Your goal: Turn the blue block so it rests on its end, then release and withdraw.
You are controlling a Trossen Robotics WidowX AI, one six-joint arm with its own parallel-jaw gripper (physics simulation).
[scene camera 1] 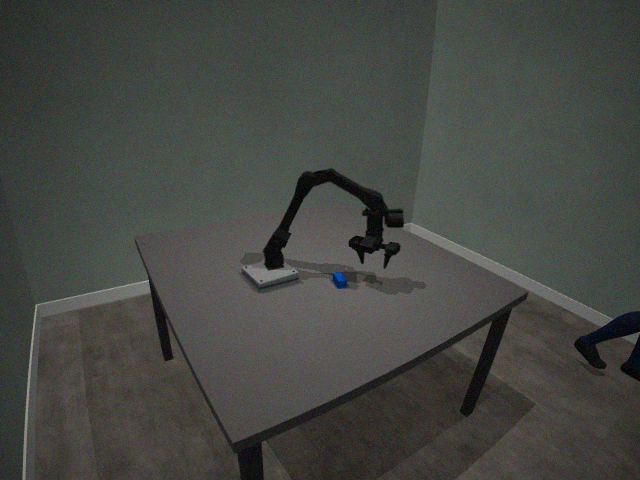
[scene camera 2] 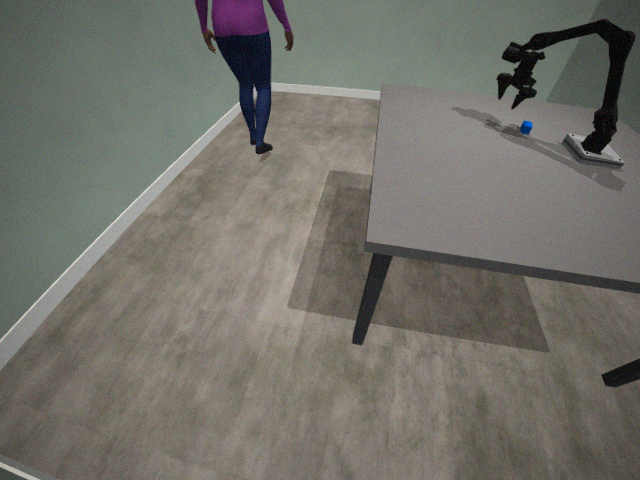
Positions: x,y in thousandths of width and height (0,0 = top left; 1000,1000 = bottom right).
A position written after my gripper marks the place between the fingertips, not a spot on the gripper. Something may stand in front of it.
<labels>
My gripper shows in scene camera 1 (584,555) and in scene camera 2 (790,218).
</labels>
